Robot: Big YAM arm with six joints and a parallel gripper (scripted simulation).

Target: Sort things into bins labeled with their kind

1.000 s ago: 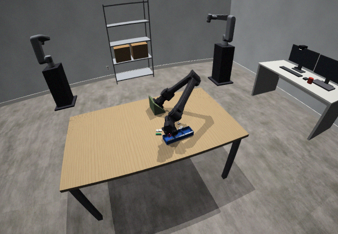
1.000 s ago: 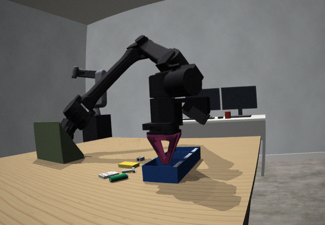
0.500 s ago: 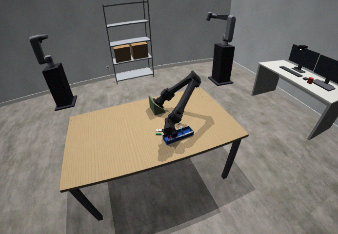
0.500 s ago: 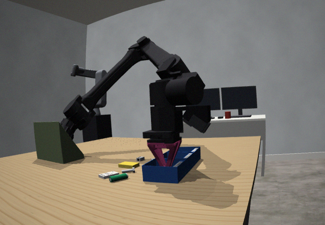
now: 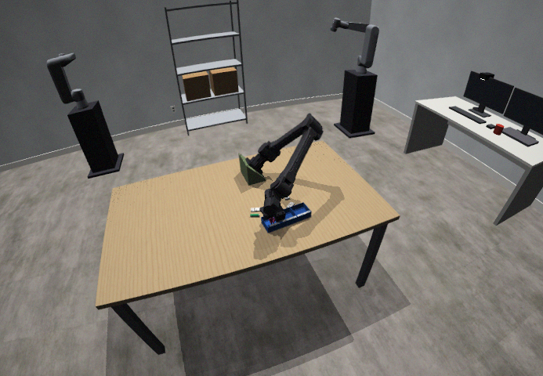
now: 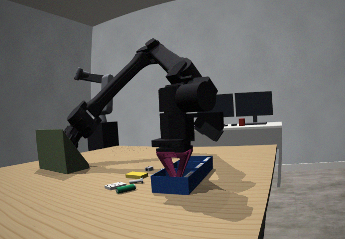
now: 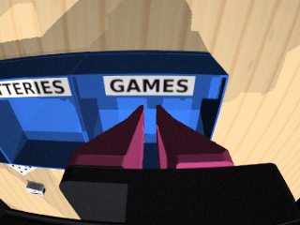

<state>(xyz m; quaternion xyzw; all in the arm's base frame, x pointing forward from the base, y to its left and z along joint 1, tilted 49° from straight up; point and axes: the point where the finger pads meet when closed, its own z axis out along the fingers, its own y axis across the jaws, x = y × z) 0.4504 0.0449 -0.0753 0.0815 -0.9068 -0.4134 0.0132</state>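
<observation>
Now: the blue three-part bin 1 cm behind my hand, 8 cm to the left of it and 1 cm below it. Also, from my hand: bolt (11 cm behind, 1 cm to the left, 2 cm below); yellow block (15 cm behind, 6 cm to the left, 2 cm below); green battery (9 cm behind, 7 cm to the right, 2 cm below).
</observation>
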